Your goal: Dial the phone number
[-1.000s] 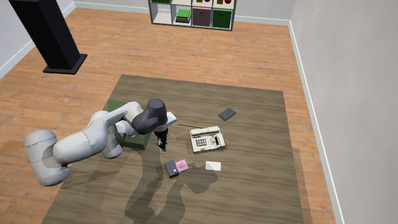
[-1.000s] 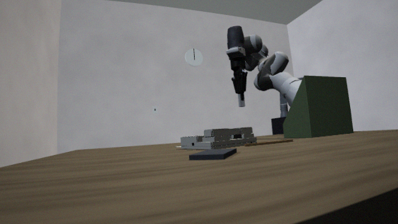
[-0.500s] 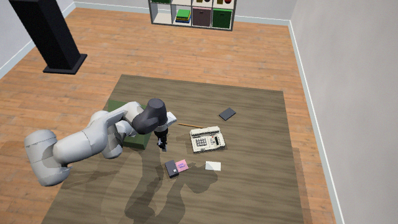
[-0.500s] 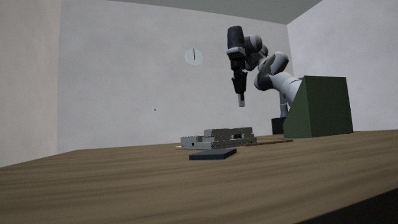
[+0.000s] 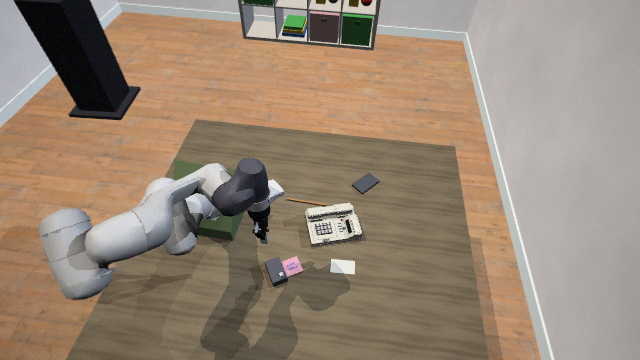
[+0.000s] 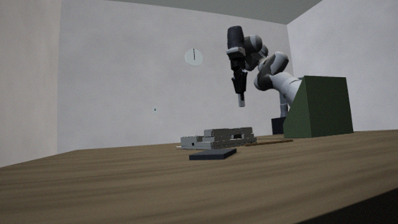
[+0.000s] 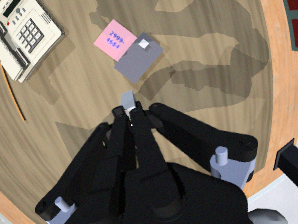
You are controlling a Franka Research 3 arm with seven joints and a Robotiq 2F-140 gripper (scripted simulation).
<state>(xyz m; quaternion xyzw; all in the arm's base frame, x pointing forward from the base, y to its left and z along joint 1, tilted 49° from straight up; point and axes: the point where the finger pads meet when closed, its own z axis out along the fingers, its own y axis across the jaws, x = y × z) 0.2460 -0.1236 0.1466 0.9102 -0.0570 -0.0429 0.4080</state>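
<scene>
My hand is 24 cm short of the handset, 25 cm to the right of it and 16 cm above it. From my hand the other things lie so: pencil 13 cm ahead, 33 cm to the left, 20 cm below; then black box 4 cm ahead, 4 cm to the right, 18 cm below; then white note 31 cm ahead, 1 cm to the left, 20 cm below.
</scene>
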